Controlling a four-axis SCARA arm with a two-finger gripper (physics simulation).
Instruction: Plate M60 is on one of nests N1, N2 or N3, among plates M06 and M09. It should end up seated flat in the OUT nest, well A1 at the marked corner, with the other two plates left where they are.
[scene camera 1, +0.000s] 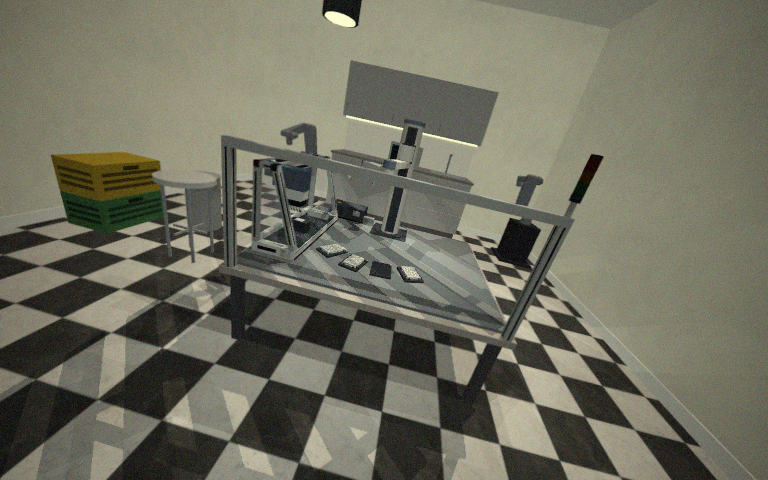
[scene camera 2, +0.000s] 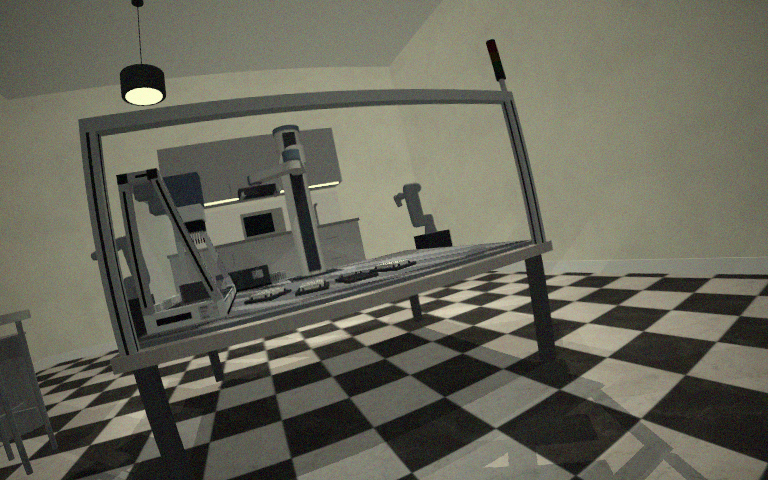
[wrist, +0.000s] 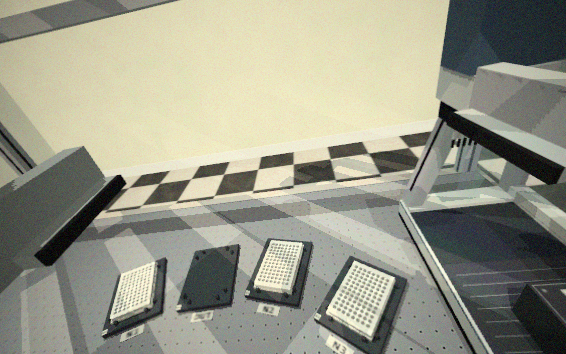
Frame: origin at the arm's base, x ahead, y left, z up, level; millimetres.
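Where they show: gripper, fingertip midpoint: (scene camera 1: 360, 180) (scene camera 2: 261, 191) (wrist: 274, 132); arm's base, origin of the base link: (scene camera 1: 388, 233).
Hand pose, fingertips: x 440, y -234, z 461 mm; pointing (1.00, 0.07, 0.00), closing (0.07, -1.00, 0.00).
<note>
Things, the pixels of their centre, and the offset from my fingertips. "spot": a spot on its surface instead.
- bare dark nest, body centre: (wrist: 210, 273) (scene camera 2: 355, 276) (scene camera 1: 381, 269) 268 mm left, 268 mm ahead, 437 mm down
- dark box, surface spot: (scene camera 2: 249, 277) (scene camera 1: 350, 213) spot: 131 mm right, 475 mm back, 382 mm down
Three white well plates sit on dark nests: one plate (scene camera 1: 331, 249) (scene camera 2: 267, 293) (wrist: 362, 299) on the nest labelled N3, one plate (scene camera 1: 353, 260) (scene camera 2: 312, 285) (wrist: 279, 265) on the nest labelled N2, and one plate (scene camera 1: 410, 273) (scene camera 2: 395, 263) (wrist: 134, 290) on the nest at the wrist view's far left. A bare dark nest (scene camera 1: 380, 270) (scene camera 2: 356, 276) (wrist: 210, 277) lies between the last two. Its label and the far-left one are too blurred to read; no plate name is readable. Each nest has a small white corner mark. My gripper (wrist: 274, 132) is open and empty, above the nests.
A framed instrument (scene camera 1: 257, 209) (scene camera 2: 131, 249) (wrist: 425, 250) stands beside the N3 nest. The arm's column (scene camera 1: 393, 209) (scene camera 2: 303, 226) rises behind the nests. A dark box (scene camera 1: 351, 211) (scene camera 2: 249, 277) stands near it. A metal guard frame (scene camera 1: 229, 203) (scene camera 2: 521, 169) borders the table.
</note>
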